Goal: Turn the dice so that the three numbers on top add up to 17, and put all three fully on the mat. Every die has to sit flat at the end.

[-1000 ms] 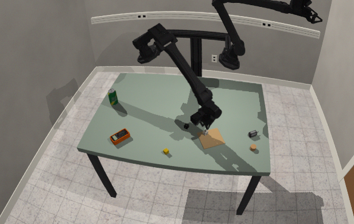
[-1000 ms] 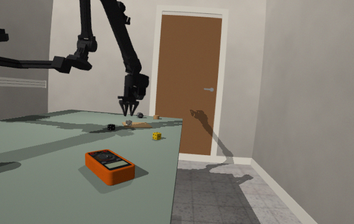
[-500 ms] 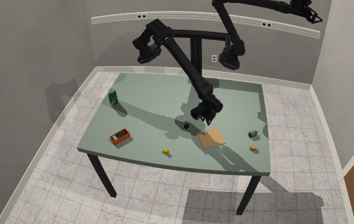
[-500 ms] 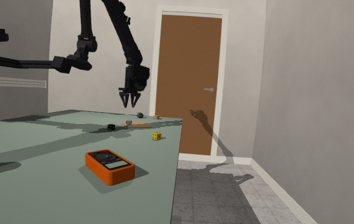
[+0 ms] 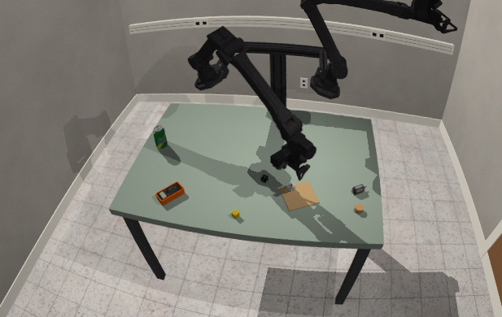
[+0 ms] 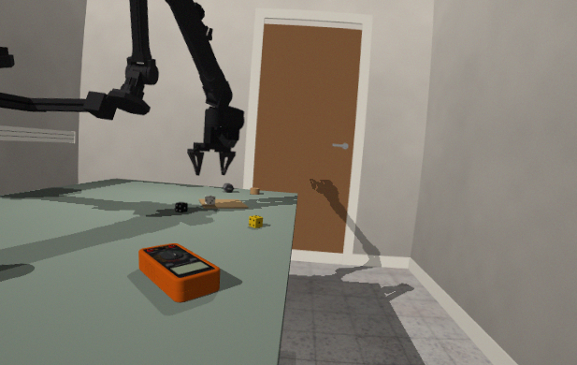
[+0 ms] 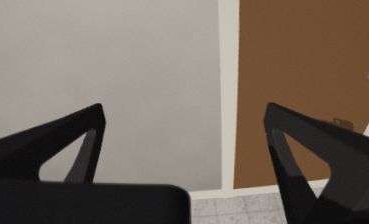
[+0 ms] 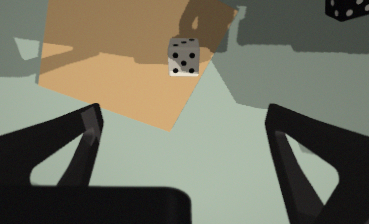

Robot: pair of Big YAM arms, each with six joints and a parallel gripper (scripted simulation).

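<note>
My right gripper is now 21 cm to the left of the yellow die, 18 cm short of it and 9 cm above it. Round my right hand: black die: 13 cm to the right, 9 cm below, 4 cm behind; tan mat: 10 cm below, 4 cm to the left, 3 cm ahead; white die: 9 cm below.
</note>
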